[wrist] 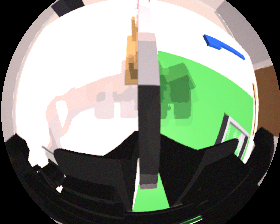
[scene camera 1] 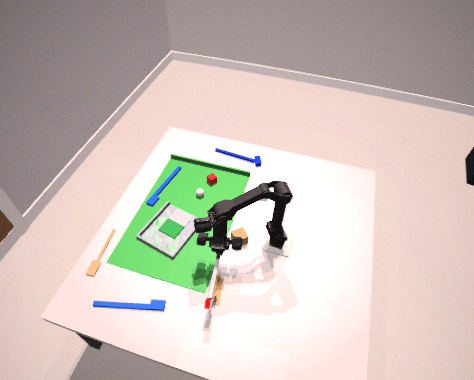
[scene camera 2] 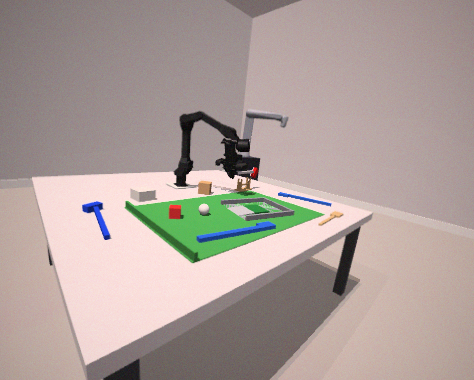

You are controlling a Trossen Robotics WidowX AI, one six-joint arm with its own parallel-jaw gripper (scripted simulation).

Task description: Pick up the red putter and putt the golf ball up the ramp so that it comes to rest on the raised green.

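Observation:
There's a red putter in my gripper: the gripper point(wrist: 144, 134) is what holds it.

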